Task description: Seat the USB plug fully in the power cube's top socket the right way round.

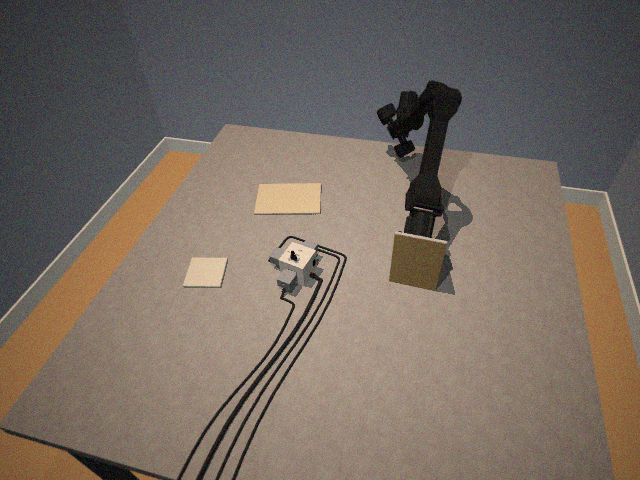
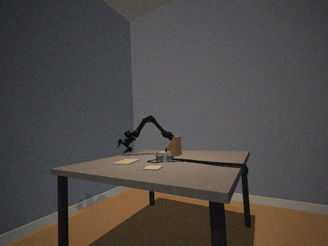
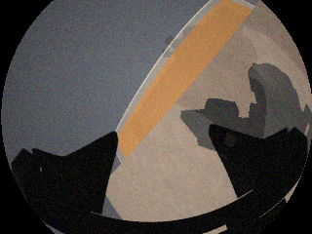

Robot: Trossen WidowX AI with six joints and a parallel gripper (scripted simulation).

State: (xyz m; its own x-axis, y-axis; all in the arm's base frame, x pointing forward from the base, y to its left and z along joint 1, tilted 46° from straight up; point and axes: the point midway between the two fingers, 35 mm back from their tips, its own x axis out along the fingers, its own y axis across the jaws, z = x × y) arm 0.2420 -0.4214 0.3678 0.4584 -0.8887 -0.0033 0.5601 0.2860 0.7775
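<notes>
Right now the USB plug is 71 cm to the left of my gripper tip, 5 cm ahead of it and 3 cm above it. The rest, counted from my gripper tip: flat card 79 cm to the left, 30 cm ahead, 5 cm below.
</notes>
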